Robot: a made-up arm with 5 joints.
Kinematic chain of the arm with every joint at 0, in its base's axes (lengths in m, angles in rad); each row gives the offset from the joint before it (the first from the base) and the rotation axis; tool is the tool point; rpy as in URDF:
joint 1: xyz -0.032 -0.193 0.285 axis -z
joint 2: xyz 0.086 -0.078 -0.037 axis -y
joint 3: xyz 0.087 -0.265 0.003 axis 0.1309 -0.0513 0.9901
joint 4: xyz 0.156 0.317 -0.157 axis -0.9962 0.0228 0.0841
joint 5: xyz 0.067 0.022 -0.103 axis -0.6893 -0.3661 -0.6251
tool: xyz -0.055 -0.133 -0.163 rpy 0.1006 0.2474 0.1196
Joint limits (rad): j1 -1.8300..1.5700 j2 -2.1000..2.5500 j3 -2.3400..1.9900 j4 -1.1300..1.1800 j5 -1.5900..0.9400
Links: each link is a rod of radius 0.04 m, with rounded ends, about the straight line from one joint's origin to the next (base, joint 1, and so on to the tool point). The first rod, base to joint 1, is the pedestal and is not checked.
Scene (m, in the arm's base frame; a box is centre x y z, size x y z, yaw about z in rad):
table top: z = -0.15
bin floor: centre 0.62 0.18 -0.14 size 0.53 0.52 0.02 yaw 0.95
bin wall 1: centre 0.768 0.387 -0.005 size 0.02 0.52 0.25 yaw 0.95
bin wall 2: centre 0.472 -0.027 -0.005 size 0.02 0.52 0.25 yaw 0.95
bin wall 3: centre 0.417 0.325 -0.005 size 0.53 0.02 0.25 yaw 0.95
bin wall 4: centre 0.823 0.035 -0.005 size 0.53 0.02 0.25 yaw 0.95
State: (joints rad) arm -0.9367 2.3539 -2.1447 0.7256 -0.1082
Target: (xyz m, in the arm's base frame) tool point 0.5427 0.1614 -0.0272
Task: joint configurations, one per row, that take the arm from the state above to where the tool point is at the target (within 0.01 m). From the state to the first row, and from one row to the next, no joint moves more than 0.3 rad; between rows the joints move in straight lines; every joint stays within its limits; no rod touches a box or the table.
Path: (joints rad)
1: -1.0422 2.1025 -2.1772 0.6605 -0.1536
2: -1.1477 1.8512 -2.2098 0.5955 -0.1989
3: -1.2532 1.5998 -2.2424 0.5304 -0.2443
4: -1.3587 1.3485 -2.2749 0.4654 -0.2897
5: -1.4642 1.0971 -2.3074 0.4003 -0.3350
6: -1.5697 0.8457 -2.3400 0.3353 -0.3804

